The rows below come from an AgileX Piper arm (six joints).
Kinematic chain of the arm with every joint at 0, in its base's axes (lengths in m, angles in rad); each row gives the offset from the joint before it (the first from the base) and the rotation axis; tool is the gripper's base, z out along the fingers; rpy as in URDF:
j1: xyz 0 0 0.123 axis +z
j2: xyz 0 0 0 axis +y
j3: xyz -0.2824 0 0.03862 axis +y
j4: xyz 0.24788 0 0.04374 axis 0.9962 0 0.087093
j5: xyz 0 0 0 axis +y
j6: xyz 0.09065 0 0.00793 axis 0.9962 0 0.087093
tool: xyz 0 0 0 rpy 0 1.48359 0
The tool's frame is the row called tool.
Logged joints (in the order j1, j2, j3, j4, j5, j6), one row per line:
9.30, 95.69, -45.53, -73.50, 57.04, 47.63
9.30, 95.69, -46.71, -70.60, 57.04, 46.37
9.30, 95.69, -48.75, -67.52, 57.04, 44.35
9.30, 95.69, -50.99, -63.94, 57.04, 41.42
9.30, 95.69, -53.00, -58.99, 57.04, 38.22
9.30, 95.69, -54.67, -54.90, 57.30, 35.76
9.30, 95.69, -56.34, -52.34, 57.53, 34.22
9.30, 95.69, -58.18, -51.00, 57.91, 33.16
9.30, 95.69, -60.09, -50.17, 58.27, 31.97
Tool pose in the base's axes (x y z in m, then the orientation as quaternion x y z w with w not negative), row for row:
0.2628, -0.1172, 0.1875, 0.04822, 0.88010, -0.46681, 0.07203
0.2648, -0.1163, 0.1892, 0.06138, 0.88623, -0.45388, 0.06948
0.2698, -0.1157, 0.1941, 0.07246, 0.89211, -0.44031, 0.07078
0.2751, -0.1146, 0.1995, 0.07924, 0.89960, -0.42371, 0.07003
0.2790, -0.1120, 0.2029, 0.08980, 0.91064, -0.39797, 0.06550
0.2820, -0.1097, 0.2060, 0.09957, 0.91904, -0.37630, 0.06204
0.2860, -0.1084, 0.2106, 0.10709, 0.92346, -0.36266, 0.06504
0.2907, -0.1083, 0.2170, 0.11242, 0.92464, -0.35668, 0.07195
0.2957, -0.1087, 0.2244, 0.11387, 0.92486, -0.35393, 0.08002
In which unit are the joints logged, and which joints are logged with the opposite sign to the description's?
The joints are logged in degrees. Opposite sign: j1.
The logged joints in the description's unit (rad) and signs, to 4 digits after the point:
-0.1623, 1.6701, -0.7946, -1.2828, 0.9955, 0.8313
-0.1623, 1.6701, -0.8152, -1.2322, 0.9955, 0.8093
-0.1623, 1.6701, -0.8508, -1.1784, 0.9955, 0.7741
-0.1623, 1.6701, -0.8899, -1.1160, 0.9955, 0.7229
-0.1623, 1.6701, -0.9250, -1.0296, 0.9955, 0.6671
-0.1623, 1.6701, -0.9542, -0.9582, 1.0001, 0.6241
-0.1623, 1.6701, -0.9833, -0.9135, 1.0041, 0.5973
-0.1623, 1.6701, -1.0154, -0.8901, 1.0107, 0.5788
-0.1623, 1.6701, -1.0488, -0.8756, 1.0170, 0.5580

